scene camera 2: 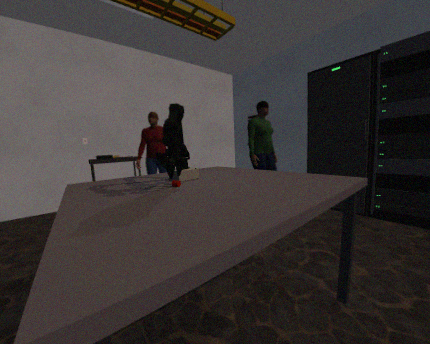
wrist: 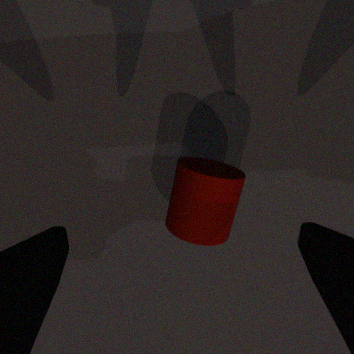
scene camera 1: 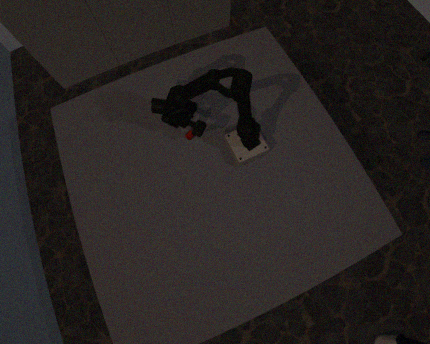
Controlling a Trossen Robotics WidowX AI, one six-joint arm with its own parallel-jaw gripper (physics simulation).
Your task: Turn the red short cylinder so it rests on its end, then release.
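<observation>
The red short cylinder [scene camera 1: 189,135] [scene camera 2: 176,184] [wrist: 205,205] lies on its side on the table. In the wrist view its curved side faces the camera and its dark flat end points to the top of the view. My gripper [scene camera 1: 188,125] [scene camera 2: 175,174] [wrist: 185,236] is open, with nothing held. In the wrist view its dark fingertips stand far apart to the left and right of the cylinder, with a gap on each side. In scene camera 1 a finger is close beside it. The height of the fingertips over the table is hard to tell.
The arm's pale base plate [scene camera 1: 237,150] [scene camera 2: 189,174] is on the table [scene camera 1: 200,225] [scene camera 2: 225,210], near the cylinder. Beyond the table are a person in red [scene camera 2: 151,140], a person in green [scene camera 2: 261,135], a side table [scene camera 2: 115,160] and dark cabinets [scene camera 2: 340,125]. Arm shadows fall around the cylinder.
</observation>
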